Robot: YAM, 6 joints.
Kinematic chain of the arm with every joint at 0, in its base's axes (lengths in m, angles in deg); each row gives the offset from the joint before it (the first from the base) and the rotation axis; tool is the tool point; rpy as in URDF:
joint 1: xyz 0 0 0.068 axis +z
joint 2: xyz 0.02 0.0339 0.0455 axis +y
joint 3: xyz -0.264 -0.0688 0 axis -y
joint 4: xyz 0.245 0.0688 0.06 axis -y
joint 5: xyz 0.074 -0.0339 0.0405 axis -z
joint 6: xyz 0.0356 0 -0.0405 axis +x
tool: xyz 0 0 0 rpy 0 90 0
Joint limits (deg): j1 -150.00..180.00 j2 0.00..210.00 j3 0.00..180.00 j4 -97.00..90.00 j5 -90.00..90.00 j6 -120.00..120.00
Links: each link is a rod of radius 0.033 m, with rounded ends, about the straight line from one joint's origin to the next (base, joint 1, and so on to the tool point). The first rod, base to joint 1, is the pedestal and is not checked.
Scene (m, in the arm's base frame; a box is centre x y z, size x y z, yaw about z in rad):
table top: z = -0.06
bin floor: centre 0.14 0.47 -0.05 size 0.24 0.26 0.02 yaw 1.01
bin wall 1: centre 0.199 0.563 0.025 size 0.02 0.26 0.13 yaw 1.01
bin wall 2: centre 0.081 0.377 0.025 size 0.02 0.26 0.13 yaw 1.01
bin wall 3: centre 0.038 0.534 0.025 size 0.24 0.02 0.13 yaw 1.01
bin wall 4: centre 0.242 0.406 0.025 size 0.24 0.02 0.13 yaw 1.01
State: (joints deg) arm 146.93 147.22 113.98 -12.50 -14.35 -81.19
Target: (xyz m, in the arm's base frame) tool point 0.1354 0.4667 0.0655
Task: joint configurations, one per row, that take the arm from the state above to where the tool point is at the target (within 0.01 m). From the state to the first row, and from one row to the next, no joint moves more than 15 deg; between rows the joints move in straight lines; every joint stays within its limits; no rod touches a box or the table.
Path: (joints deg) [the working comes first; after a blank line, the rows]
Joints at the target: 73.14 139.05 96.38 -22.56 -9.40 -81.19
Straight joint move there: touches bin wall 3.

1: 132.17 142.33 111.11 -14.80 -13.41 -81.19
2: 117.40 137.44 108.23 -17.11 -12.48 -81.19
3: 102.64 132.55 105.36 -19.41 -11.54 -81.19
4: 87.88 127.65 102.49 -21.71 -10.60 -81.19
5: 73.12 122.76 99.62 -24.01 -9.67 -81.19
6: 73.13 130.91 98.00 -23.29 -9.54 -81.19
7: 73.14 139.05 96.38 -22.56 -9.40 -81.19

